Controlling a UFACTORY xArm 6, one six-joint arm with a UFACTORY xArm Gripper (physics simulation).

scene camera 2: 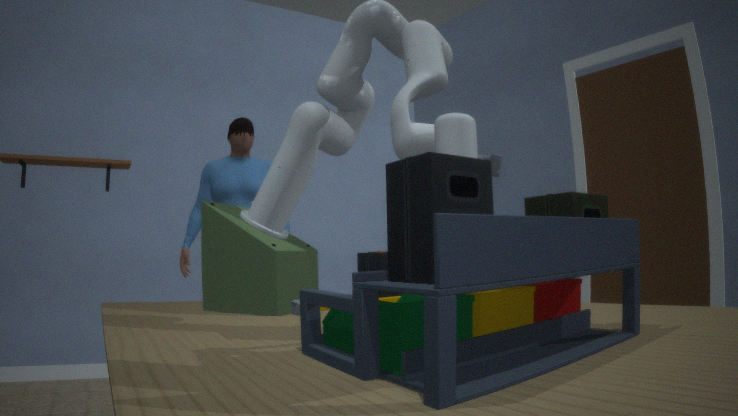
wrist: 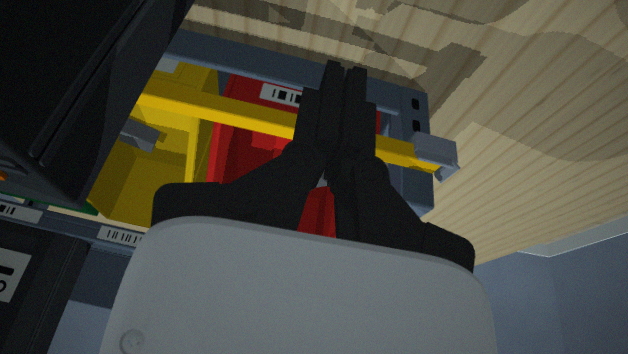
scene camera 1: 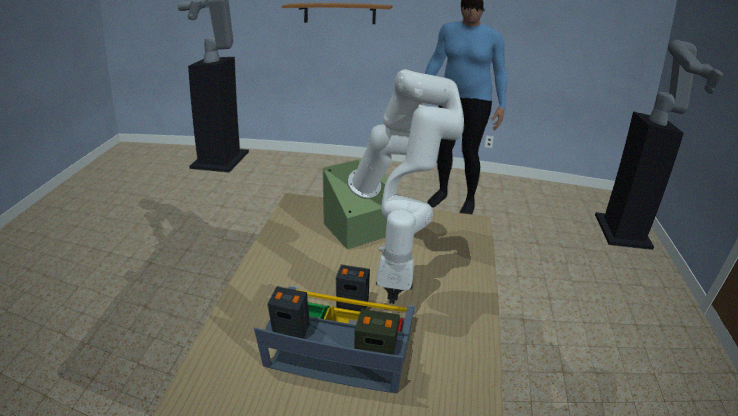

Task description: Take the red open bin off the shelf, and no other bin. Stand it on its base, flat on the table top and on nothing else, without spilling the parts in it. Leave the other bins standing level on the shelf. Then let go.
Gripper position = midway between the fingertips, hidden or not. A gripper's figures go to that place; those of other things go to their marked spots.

Labels:
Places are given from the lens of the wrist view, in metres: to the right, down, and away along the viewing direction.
my gripper (wrist: 338, 87): 0.01, -0.04, 0.13
red open bin (wrist: 234, 151): -0.07, -0.02, 0.27
yellow bin (wrist: 124, 190): -0.19, 0.01, 0.31
yellow bar (wrist: 159, 95): -0.07, -0.04, 0.15
grey part (wrist: 134, 133): -0.16, -0.04, 0.26
The marked spots on the red open bin and the yellow bin are 0.14 m apart.

